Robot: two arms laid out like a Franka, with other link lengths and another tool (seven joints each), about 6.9 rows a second.
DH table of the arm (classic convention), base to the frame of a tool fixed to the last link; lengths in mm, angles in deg. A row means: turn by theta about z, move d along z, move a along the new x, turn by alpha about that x. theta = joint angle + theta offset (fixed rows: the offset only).
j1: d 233.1, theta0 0, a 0, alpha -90
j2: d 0, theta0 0, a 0, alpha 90
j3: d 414, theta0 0, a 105.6, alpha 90
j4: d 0, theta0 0, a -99, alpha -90
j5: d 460.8, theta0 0, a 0, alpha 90
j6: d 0, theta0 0, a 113.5, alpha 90
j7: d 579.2, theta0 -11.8, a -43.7, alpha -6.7
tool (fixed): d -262.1, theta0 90, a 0, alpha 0
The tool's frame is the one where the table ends.
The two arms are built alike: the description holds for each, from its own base.
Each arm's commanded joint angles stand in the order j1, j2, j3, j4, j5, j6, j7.
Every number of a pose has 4 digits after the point. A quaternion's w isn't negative.
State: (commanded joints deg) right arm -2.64 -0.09 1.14 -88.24 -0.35 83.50 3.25; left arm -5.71 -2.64 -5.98 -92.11 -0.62 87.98 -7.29
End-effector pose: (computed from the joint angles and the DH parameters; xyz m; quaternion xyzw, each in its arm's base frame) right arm 0.6024 0.0060 0.4378 0.7489 -0.6591 0.0147 0.0670; left arm 0.5898 -0.1116 0.4341 0.7505 -0.6583 0.0340 0.0477
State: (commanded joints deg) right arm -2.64 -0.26 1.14 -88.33 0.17 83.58 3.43; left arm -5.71 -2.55 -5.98 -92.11 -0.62 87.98 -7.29
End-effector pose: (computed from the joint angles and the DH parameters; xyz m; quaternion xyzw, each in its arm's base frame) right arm 0.6020 0.0091 0.4390 0.7482 -0.6603 0.0128 0.0628; left arm 0.5902 -0.1116 0.4332 0.7505 -0.6583 0.0333 0.0481
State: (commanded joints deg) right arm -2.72 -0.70 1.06 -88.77 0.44 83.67 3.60; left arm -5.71 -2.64 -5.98 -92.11 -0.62 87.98 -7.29
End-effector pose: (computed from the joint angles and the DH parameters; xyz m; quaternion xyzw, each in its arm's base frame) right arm 0.5995 0.0092 0.4400 0.7465 -0.6625 0.0119 0.0607; left arm 0.5898 -0.1116 0.4341 0.7505 -0.6583 0.0340 0.0477
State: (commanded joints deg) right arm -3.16 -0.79 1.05 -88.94 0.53 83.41 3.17; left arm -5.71 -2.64 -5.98 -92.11 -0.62 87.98 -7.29
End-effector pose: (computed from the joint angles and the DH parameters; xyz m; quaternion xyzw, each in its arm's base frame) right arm 0.5969 0.0048 0.4393 0.7465 -0.6625 0.0089 0.0617; left arm 0.5898 -0.1116 0.4341 0.7505 -0.6583 0.0340 0.0477
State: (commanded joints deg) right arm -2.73 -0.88 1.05 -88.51 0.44 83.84 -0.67; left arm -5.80 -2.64 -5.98 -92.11 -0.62 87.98 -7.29
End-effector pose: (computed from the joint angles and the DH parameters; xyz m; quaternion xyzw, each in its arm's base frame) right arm 0.5990 0.0054 0.4444 0.7705 -0.6348 0.0167 0.0546; left arm 0.5897 -0.1125 0.4341 0.7500 -0.6589 0.0339 0.0477
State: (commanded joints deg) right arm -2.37 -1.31 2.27 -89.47 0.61 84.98 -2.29; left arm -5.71 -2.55 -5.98 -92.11 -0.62 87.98 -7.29
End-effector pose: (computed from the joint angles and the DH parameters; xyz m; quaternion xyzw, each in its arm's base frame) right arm 0.5994 0.0216 0.4414 0.7879 -0.6134 0.0212 0.0491; left arm 0.5902 -0.1116 0.4332 0.7505 -0.6583 0.0333 0.0481
